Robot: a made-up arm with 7 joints. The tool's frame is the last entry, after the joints.
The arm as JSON. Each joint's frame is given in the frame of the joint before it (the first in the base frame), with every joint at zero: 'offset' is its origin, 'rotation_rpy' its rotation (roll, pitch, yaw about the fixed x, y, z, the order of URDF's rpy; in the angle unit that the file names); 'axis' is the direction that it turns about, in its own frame. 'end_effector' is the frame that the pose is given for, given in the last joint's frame.
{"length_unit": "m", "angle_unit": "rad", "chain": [
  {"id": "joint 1", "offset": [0.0, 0.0, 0.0], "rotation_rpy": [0.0, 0.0, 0.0], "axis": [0.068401, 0.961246, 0.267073]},
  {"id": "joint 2", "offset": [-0.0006, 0.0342, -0.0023], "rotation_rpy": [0.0, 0.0, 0.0], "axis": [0.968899, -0.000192, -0.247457]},
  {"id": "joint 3", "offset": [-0.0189, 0.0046, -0.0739], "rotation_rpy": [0.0, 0.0, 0.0], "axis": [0.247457, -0.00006, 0.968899]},
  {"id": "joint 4", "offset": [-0.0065, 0.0, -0.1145], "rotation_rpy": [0.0, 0.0, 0.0], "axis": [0.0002, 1.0, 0.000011]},
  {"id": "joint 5", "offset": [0.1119, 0.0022, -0.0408], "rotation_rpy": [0.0, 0.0, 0.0], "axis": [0.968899, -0.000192, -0.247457]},
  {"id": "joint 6", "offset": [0.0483, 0.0, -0.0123], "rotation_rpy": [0.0, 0.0, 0.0], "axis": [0.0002, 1.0, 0.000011]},
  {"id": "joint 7", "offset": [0.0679, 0.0, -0.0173], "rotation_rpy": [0.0, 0.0, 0.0], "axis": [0.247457, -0.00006, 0.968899]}
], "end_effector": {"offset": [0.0, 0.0, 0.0], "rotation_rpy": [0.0, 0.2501, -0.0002]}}
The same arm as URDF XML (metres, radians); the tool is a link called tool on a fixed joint. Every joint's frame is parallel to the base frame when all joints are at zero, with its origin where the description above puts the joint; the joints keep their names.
<robot name="arm">
<joint name="joint 1" type="continuous"><parent link="base_link"/><child link="link1"/><origin xyz="0 0 0"/><axis xyz="0.068403 0.961235 0.26711"/></joint>
<joint name="joint 2" type="continuous"><parent link="link1"/><child link="link2"/><origin xyz="-0.0006 0.0342 -0.0023"/><axis xyz="0.968889 -0.0002 -0.247497"/></joint>
<joint name="joint 3" type="continuous"><parent link="link2"/><child link="link3"/><origin xyz="-0.0189 0.0046 -0.0739"/><axis xyz="0.247497 -0.0001 0.968889"/></joint>
<joint name="joint 4" type="continuous"><parent link="link3"/><child link="link4"/><origin xyz="-0.0065 0 -0.1145"/><axis xyz="0.0002 1 0"/></joint>
<joint name="joint 5" type="continuous"><parent link="link4"/><child link="link5"/><origin xyz="0.1119 0.0022 -0.0408"/><axis xyz="0.968889 -0.0002 -0.247497"/></joint>
<joint name="joint 6" type="continuous"><parent link="link5"/><child link="link6"/><origin xyz="0.0483 0 -0.0123"/><axis xyz="0.0002 1 0"/></joint>
<joint name="joint 7" type="continuous"><parent link="link6"/><child link="link7"/><origin xyz="0.0679 0 -0.0173"/><axis xyz="0.247497 -0.0001 0.968889"/></joint>
<joint name="tool_fixed" type="fixed"><parent link="link7"/><child link="tool"/><origin xyz="0 0 0" rpy="0 0.2501 -0.0002"/></joint>
<link name="base_link"/>
<link name="link1"/>
<link name="link2"/>
<link name="link3"/>
<link name="link4"/>
<link name="link5"/>
<link name="link6"/>
<link name="link7"/>
<link name="tool"/>
</robot>

